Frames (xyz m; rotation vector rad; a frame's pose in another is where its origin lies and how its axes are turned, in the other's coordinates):
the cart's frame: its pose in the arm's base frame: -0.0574 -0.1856 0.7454 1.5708 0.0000 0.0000
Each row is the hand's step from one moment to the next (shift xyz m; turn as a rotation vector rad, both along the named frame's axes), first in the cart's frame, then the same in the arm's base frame.
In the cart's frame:
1: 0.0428 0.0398 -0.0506 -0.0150 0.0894 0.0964
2: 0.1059 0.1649 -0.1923 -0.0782 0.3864 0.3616
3: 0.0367 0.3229 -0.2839 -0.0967 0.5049 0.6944
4: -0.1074 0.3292 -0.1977 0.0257 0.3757 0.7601
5: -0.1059 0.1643 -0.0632 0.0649 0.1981 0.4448
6: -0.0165 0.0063 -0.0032 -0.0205 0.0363 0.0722
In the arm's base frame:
1: 0.0428 0.0506 0.0398 -0.0150 -0.0964 0.0894
2: 0.1059 0.1923 0.1649 -0.0782 -0.3616 0.3864
3: 0.0367 0.2839 0.3229 -0.0967 -0.6944 0.5049
4: -0.1074 0.1977 0.3292 0.0257 -0.7601 0.3757
5: -0.1059 0.0632 0.1643 0.0649 -0.4448 0.1981
6: -0.0165 0.0032 0.0063 -0.0205 -0.0722 0.0363

